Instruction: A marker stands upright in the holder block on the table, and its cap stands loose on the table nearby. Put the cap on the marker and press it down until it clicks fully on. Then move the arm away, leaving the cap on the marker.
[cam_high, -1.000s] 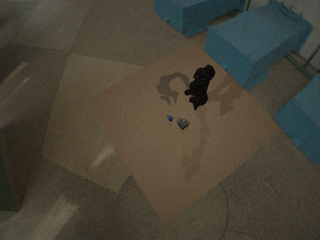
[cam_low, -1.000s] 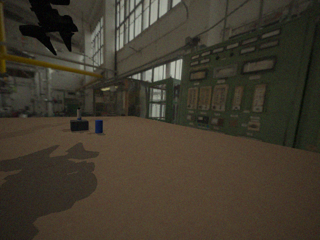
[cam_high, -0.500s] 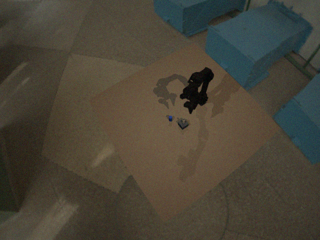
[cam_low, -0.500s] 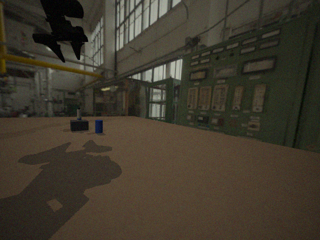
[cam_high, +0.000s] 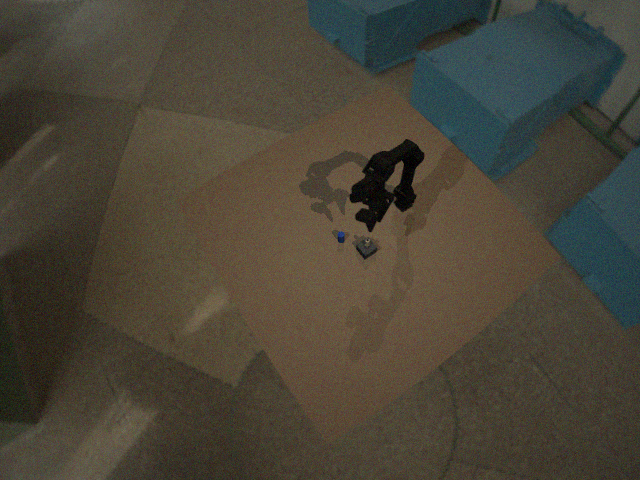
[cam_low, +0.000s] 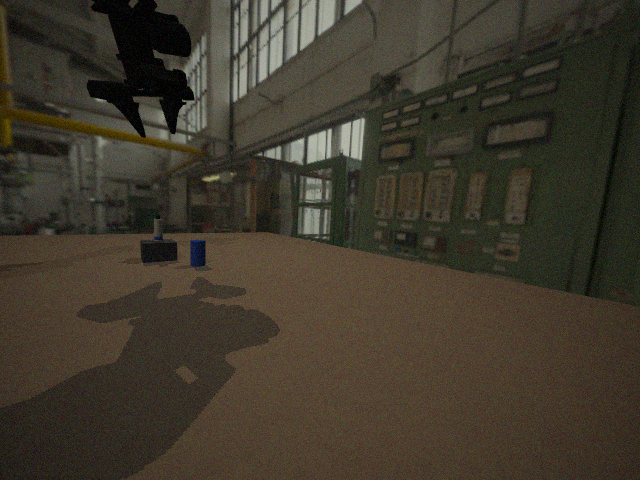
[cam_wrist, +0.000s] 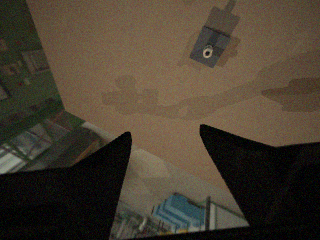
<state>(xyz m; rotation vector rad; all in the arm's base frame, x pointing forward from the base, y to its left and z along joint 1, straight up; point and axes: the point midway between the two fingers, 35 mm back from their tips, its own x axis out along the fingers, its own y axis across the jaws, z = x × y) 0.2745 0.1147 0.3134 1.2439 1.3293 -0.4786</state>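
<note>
The blue cap is 5 cm ahead of my gripper tip, 14 cm to the right of it and 26 cm below it. From my gripper tip the other things lie so: dark holder block: 1 cm behind, 4 cm to the right, 26 cm below.
</note>
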